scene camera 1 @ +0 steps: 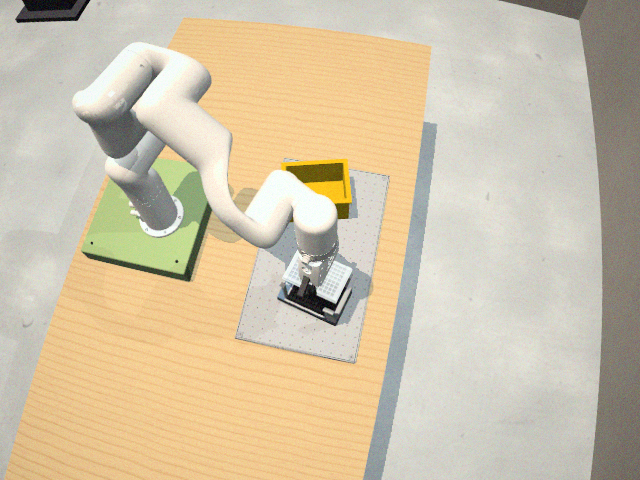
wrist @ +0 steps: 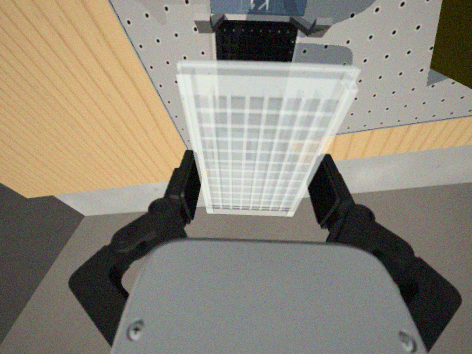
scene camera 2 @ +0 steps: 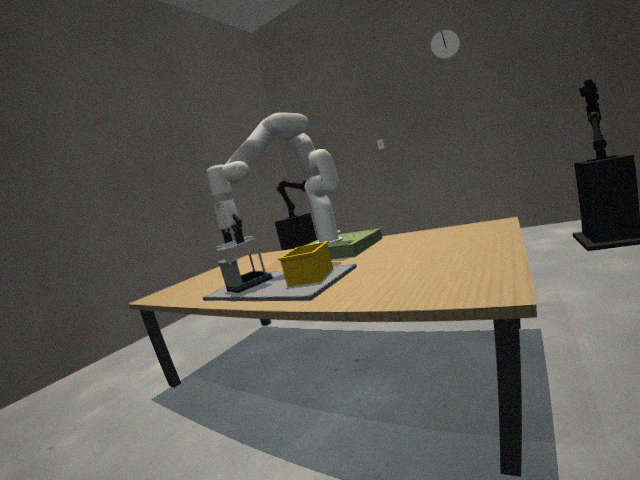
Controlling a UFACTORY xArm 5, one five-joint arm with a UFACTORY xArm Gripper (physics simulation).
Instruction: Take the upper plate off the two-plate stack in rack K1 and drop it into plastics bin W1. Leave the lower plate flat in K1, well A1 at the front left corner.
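Places are measured from the arm's base along level axes (x right, y ahead, z up), in metres.
Pixels of known places: gripper, fingertip midpoint: (wrist: 255, 166) (scene camera 2: 234, 243); arm's base, link origin: (scene camera 1: 162, 216) (scene camera 2: 329, 242).
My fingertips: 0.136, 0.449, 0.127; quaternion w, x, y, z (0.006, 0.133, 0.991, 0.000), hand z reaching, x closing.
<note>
Ahead of a thing's pixels: the offset from my fingertips to its top centre, as dx, dy, dz. Level surfaces: height alone.
My gripper (scene camera 1: 316, 283) (scene camera 2: 233, 240) (wrist: 255, 166) is shut on a clear-white gridded plate {-0.001, -0.003, +0.011} (scene camera 1: 333, 284) (scene camera 2: 235, 250) (wrist: 260, 125) by its long sides, roughly level above rack K1 {-0.001, -0.010, -0.050} (scene camera 1: 334, 320) (scene camera 2: 231, 273) (wrist: 255, 18). The held plate's edge looks thick and doubled; I cannot tell for sure whether a second plate clings beneath it. Black rack floor shows below, with no plate visible on the parts in view; the rest is hidden by the held plate. Yellow bin W1 {-0.265, -0.055, -0.070} (scene camera 1: 338, 209) (scene camera 2: 310, 267) (wrist: 455, 50) stands apart from the rack, open at the top.
A perforated grey board {-0.120, -0.029, -0.169} (scene camera 1: 299, 341) (scene camera 2: 273, 294) (wrist: 150, 40) lies under the rack and bin on the wooden table {dz -0.183} (scene camera 1: 206, 387) (scene camera 2: 439, 268). The green base block (scene camera 1: 134, 253) (scene camera 2: 361, 240) carries the arm. The rack's upright posts and grey wall stand below the held plate.
</note>
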